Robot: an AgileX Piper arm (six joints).
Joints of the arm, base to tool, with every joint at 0 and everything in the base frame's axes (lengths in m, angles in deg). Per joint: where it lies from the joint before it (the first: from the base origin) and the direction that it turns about. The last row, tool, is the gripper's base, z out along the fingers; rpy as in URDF.
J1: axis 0 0 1 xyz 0 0 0.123
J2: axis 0 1 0 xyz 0 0 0
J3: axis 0 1 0 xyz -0.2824 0 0.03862
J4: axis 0.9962 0 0.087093 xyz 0.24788 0 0.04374
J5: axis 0 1 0 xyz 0 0 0
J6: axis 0.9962 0 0.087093 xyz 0.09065 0 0.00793
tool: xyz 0 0 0 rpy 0 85 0
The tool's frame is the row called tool.
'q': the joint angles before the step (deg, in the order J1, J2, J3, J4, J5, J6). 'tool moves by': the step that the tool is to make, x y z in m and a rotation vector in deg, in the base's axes. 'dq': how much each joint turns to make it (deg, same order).
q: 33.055 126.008 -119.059 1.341 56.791 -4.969
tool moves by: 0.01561 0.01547 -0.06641 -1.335 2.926 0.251
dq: 0.434 7.924 -0.002 0.506 -4.745 0.000
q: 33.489 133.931 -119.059 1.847 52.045 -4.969
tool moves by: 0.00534 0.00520 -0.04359 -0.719 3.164 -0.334
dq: 0.000 4.945 0.002 1.191 -1.913 0.000
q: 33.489 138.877 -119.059 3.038 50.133 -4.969
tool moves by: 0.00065 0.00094 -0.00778 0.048 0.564 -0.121
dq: 0.000 0.882 0.002 0.371 -0.441 -0.001
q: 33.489 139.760 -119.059 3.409 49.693 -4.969
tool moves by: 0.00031 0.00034 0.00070 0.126 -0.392 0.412
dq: 0.000 -0.051 -0.001 0.112 -0.321 -0.509
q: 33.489 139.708 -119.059 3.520 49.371 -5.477
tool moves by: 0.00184 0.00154 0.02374 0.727 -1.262 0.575
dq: 0.000 -0.911 -3.449 0.069 2.934 -0.460
